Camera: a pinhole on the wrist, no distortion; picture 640 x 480 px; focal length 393.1 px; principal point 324.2 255.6 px. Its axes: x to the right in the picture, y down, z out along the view. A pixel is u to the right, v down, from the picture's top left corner.
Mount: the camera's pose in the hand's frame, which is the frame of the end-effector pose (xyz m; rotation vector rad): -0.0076 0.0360 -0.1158 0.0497 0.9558 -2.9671
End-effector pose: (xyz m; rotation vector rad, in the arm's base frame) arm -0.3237 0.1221 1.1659 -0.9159 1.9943 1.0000
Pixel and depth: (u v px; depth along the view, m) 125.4 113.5 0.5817
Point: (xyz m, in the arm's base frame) -0.2131 0.4092 0.6833
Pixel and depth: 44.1 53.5 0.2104
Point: -0.3580 0.1924 1.0013
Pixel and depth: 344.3 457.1 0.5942
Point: 0.2094 0.0429 0.9240
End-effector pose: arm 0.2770 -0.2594 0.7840 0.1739 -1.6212 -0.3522
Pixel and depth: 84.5 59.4 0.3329
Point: 0.0027 -0.3061 0.9365
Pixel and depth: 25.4 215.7 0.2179
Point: 0.1775 -0.3653 0.9003
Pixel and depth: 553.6 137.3 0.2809
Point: 0.1324 -0.2403 0.5859
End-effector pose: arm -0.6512 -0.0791 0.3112 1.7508 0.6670 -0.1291
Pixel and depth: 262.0 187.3 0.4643
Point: -0.6121 -0.3227 0.0525
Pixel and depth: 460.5 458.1 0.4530
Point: -0.9706 -0.1834 -0.0105
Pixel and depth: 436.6 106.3 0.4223
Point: -0.7301 -0.4109 0.2079
